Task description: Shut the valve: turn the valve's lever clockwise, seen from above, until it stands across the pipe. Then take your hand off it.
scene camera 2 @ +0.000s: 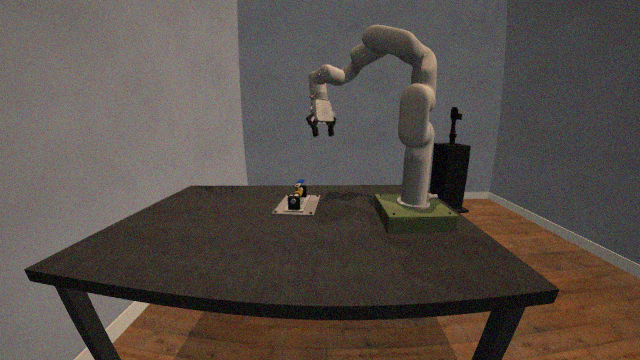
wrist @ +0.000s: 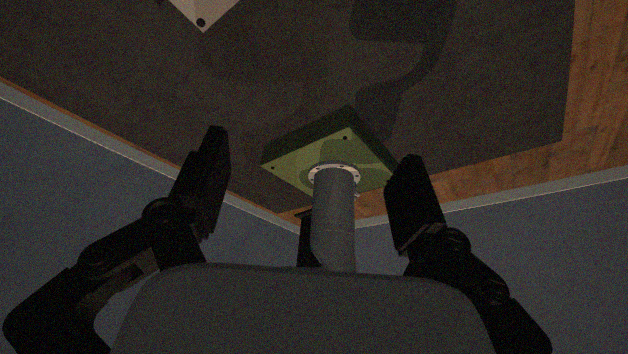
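The valve (scene camera 2: 299, 192) is small in the scene view, with a yellowish body between black end blocks on a pale base plate (scene camera 2: 309, 207). Its blue lever (scene camera 2: 301, 181) is at the top; its angle to the pipe is too small to tell. In the wrist view a corner of the pale base plate (wrist: 204, 14) shows at the top edge, and the lever does not show. My gripper (scene camera 2: 323, 134) (wrist: 314, 161) is open with nothing between its fingers. It hangs high above the table, above and slightly to the right of the valve in the scene view.
The arm stands on a green base block (scene camera 2: 422, 223) (wrist: 290, 160) at the right of the dark table (scene camera 2: 280, 265) (wrist: 280, 85). A black cabinet (scene camera 2: 451, 172) with a dark upright object (scene camera 2: 454, 125) on it stands behind the arm. Walls rise behind and beside the table.
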